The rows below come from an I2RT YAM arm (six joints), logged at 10 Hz.
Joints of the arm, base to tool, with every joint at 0 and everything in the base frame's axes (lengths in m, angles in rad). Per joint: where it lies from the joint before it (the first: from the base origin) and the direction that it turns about. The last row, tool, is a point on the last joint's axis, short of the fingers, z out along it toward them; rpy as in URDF.
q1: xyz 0 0 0.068 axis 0 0 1
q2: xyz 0.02 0.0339 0.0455 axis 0 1 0
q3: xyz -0.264 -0.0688 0 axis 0 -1 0
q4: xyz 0.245 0.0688 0.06 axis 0 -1 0
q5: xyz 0.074 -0.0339 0.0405 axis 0 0 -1
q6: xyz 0.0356 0 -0.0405 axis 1 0 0
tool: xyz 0 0 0 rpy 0 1.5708 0
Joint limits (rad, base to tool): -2.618..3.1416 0..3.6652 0..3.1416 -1.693..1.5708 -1.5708..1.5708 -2.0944..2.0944
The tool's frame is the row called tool.
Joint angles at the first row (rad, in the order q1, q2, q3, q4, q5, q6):
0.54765, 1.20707, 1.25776, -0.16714, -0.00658, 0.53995
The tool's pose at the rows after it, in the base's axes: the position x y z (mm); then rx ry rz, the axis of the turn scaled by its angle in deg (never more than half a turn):
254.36, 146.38, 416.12, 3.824, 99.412, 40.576
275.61, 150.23, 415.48, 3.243, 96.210, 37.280
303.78, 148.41, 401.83, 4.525, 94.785, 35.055
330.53, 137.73, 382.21, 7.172, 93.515, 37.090
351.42, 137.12, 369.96, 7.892, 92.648, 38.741
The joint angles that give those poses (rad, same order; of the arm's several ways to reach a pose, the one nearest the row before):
0.53389, 1.26533, 1.27929, -0.12912, 0.09651, 0.52478
0.51242, 1.33429, 1.30534, -0.04021, 0.11810, 0.46960
0.46654, 1.41404, 1.30547, 0.05798, 0.11513, 0.45249
0.40063, 1.48162, 1.27631, 0.17761, 0.05847, 0.49684
0.37434, 1.55367, 1.28843, 0.25450, 0.02461, 0.51995

